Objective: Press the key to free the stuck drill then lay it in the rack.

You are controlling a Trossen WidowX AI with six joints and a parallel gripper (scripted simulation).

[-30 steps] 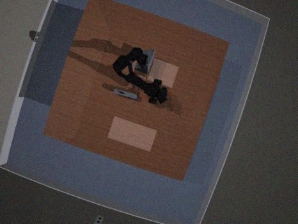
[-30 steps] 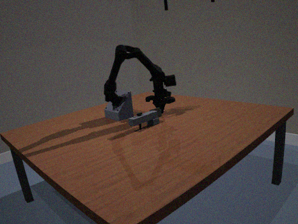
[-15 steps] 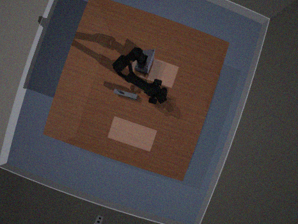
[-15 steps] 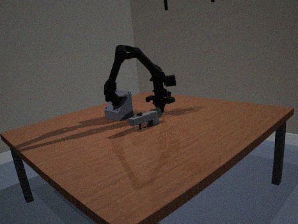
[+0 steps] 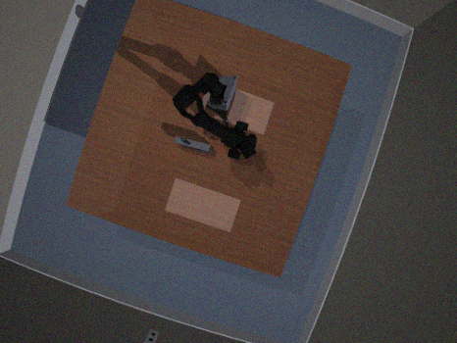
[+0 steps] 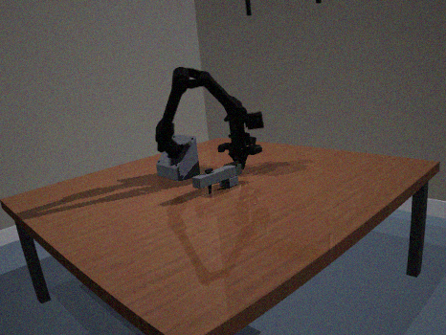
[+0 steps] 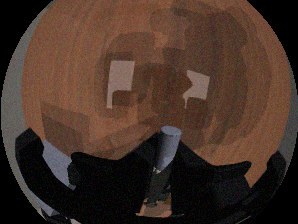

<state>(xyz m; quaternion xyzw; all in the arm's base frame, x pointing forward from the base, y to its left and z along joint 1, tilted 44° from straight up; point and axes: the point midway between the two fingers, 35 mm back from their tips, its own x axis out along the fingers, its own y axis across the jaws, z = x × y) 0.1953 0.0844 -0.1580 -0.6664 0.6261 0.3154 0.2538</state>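
My gripper tip is 40 mm to the left of the drill and 40 mm below it. Round my gripper tip: dark key (240 mm to the right, 100 mm ahead, 40 mm above); grey rack (50 mm to the right, 10 mm above).
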